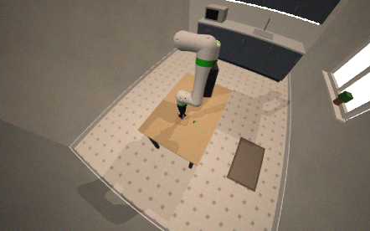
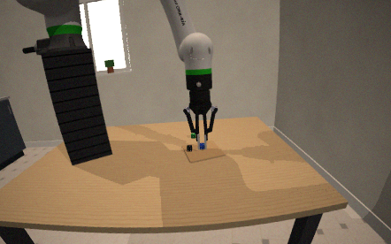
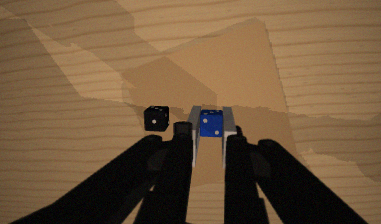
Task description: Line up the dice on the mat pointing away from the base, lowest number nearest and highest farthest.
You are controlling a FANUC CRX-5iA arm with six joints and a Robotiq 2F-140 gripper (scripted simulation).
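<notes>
My hand is 2 cm above the blue die. The rest, counted from my hand: black die (5 cm behind, 1 cm to the left, 3 cm below); green die (3 cm behind, 14 cm to the left, 4 cm below); tan mat (4 cm below).
</notes>
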